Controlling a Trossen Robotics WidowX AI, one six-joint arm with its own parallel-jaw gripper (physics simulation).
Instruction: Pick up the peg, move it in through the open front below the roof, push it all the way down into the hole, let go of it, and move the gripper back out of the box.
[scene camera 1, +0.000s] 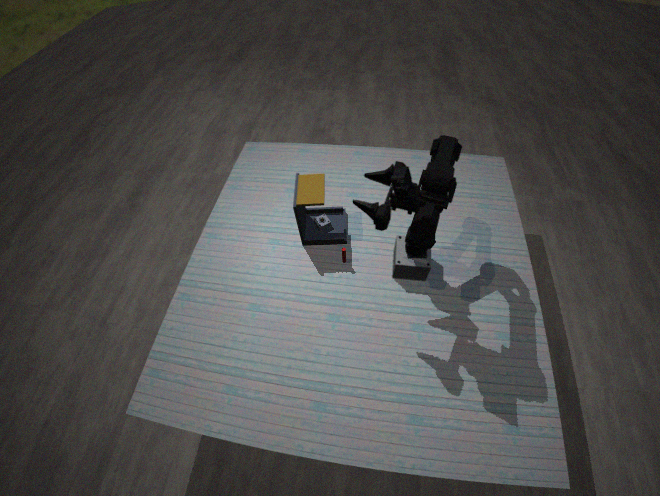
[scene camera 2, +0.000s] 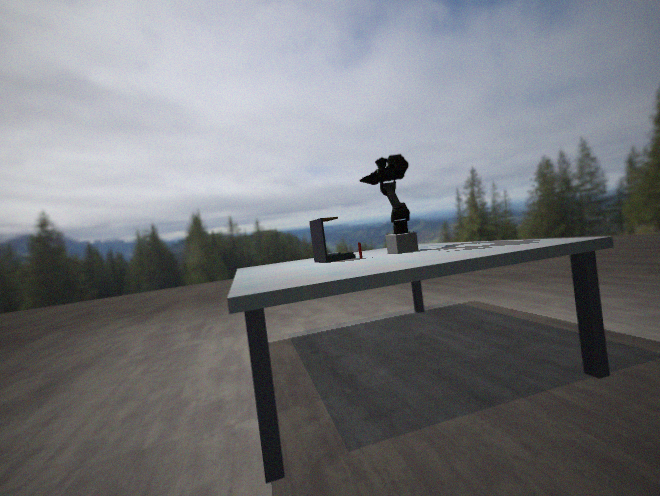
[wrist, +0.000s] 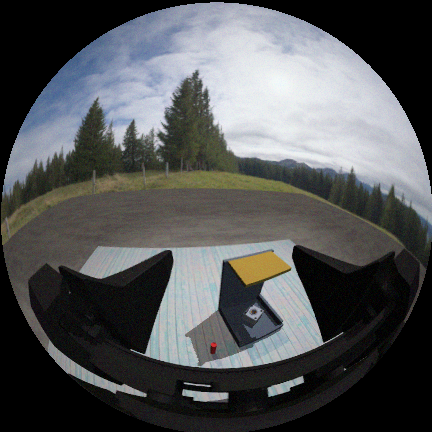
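Where they show: gripper, fingertip midpoint: (scene camera 1: 358, 187) (scene camera 2: 361, 179) (wrist: 234, 255); arm's base, link origin: (scene camera 1: 416, 249) (scene camera 2: 401, 233).
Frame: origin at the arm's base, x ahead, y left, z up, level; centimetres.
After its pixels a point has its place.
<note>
A small red peg (scene camera 1: 344, 255) {x 24.2, y -0.8, z -4.9 cm} (scene camera 2: 360, 250) {x 24.6, y -0.8, z -5.8 cm} (wrist: 213, 348) {x 23.7, y -1.3, z -3.8 cm} stands upright on the table beside the box, in the box's shadow. The dark box (scene camera 1: 302, 230) {x 39.6, y -9.7, z -2.1 cm} (scene camera 2: 318, 241) {x 40.8, y -14.8, z 1.2 cm} (wrist: 231, 288) {x 39.7, y -11.8, z 1.3 cm} has a back wall, a low-rimmed floor and a yellow roof (scene camera 1: 310, 189) {x 35.5, y -16.0, z 12.5 cm} (scene camera 2: 330, 218) {x 34.7, y -9.7, z 12.0 cm} (wrist: 260, 267) {x 34.5, y -15.9, z 12.6 cm} above part of it. A light square block with the hole (scene camera 1: 322, 220) {x 33.1, y -18.1, z -6.8 cm} (wrist: 254, 312) {x 33.0, y -18.2, z -6.8 cm} sits on the box's floor, turned at an angle. My gripper (scene camera 1: 358, 188) {x 19.8, y -0.3, z 28.9 cm} (scene camera 2: 361, 180) {x 19.8, y -0.3, z 28.9 cm} (wrist: 234, 255) {x 19.8, y -0.3, z 28.9 cm} is open and empty, high above the table, between the box and the arm's base in scene camera 1.
The arm's pale base block (scene camera 1: 411, 265) {x 2.2, y 5.9, z -0.3 cm} (scene camera 2: 401, 242) {x 4.8, y 5.8, z -4.5 cm} stands on the table (scene camera 1: 266, 346) {x 48.9, y 30.7, z -9.9 cm} (scene camera 2: 298, 282) {x 71.7, y 48.7, z -9.9 cm} (wrist: 180, 285) {x 55.3, y 2.3, z -9.8 cm}, to the right of the peg and box in scene camera 1. The arm's shadow falls on the table's right part there. The box's low rim and roof edge stand near the block.
</note>
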